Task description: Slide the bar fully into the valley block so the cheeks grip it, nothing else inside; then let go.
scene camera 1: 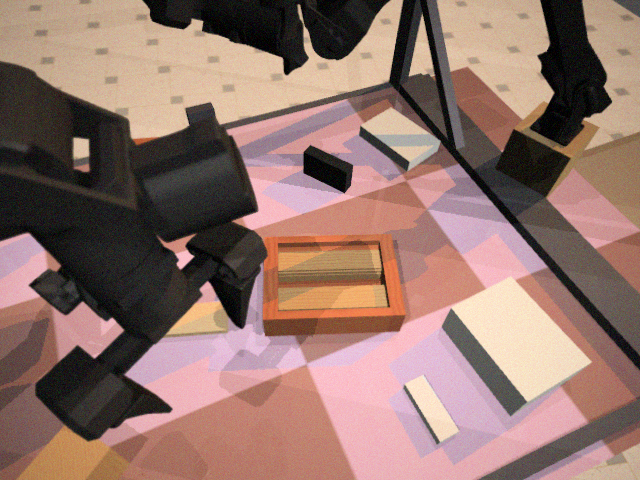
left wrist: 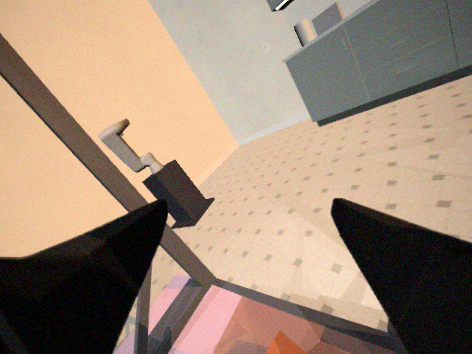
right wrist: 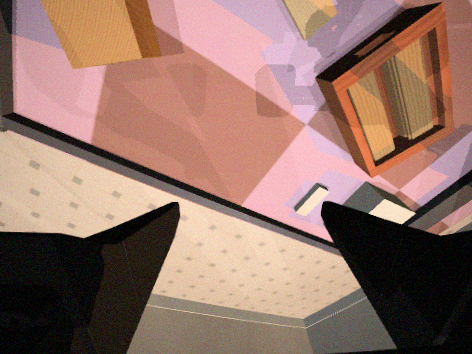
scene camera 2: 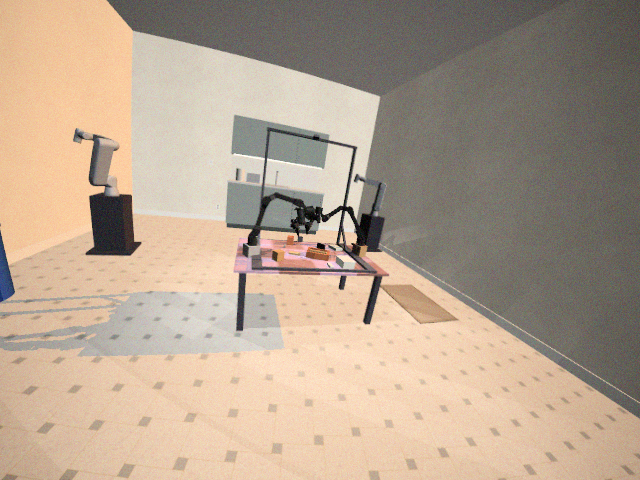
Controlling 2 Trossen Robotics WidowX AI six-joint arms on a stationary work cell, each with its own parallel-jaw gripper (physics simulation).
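Seen in the pictures: left gripper, between the fingertips: (left wrist: 250, 206); right gripper, between the fingertips: (scene camera 1: 206, 365) (right wrist: 251, 208) (scene camera 2: 302, 235); left arm's base, origin of its link: (scene camera 1: 556, 128) (scene camera 2: 360, 244); right arm's base, origin of its link: (scene camera 2: 251, 244).
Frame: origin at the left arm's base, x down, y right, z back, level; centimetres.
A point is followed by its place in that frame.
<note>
The valley block (scene camera 1: 333, 312) @(x 6.0, y 5.5, z -48.7 cm) (scene camera 2: 317, 253) @(x 6.1, y 5.2, z -49.2 cm) (right wrist: 357, 135) @(x 5.9, y 5.4, z -49.0 cm) is an orange wooden frame with two pale wooden cheeks inside and a gap between them. An opening shows in its dark end wall in the right wrist view. A flat pale-yellow wooden piece (scene camera 1: 206, 319) @(x 9.6, y 19.0, z -60.5 cm) (right wrist: 312, 17) @(x 9.6, y 18.2, z -59.6 cm), apparently the bar, lies on the table beside that end, apart from the block. It is partly hidden by the right gripper in scene camera 1. My right gripper (scene camera 1: 202, 364) @(x -10.7, y 5.0, z -67.7 cm) (right wrist: 251, 208) @(x -10.7, y 5.0, z -67.7 cm) is open and empty, raised above the table near the bar. My left gripper (left wrist: 250, 206) @(x -19.6, y 46.7, z -40.0 cm) is open and empty, high above the table, facing the room.
A yellow wooden block (scene camera 1: 77, 454) @(x 3.7, y 13.4, z -80.9 cm) (scene camera 2: 278, 255) @(x 6.0, y 9.8, z -84.7 cm) (right wrist: 100, 32) @(x 3.7, y 13.2, z -82.0 cm) stands near the front edge. A black block (scene camera 1: 325, 169) @(x 7.6, y 25.9, z -28.0 cm) and a white slab (scene camera 1: 395, 136) @(x 8.6, y 23.0, z -11.4 cm) lie behind the valley block. A large white box (scene camera 1: 519, 343) @(x 5.2, y -15.1, z -35.4 cm) and a small white strip (scene camera 1: 432, 408) @(x 9.6, y -11.7, z -48.5 cm) lie at the right. Dark frame rails (scene camera 1: 496, 198) @(x 9.6, y 1.1, z -10.7 cm) border the table.
</note>
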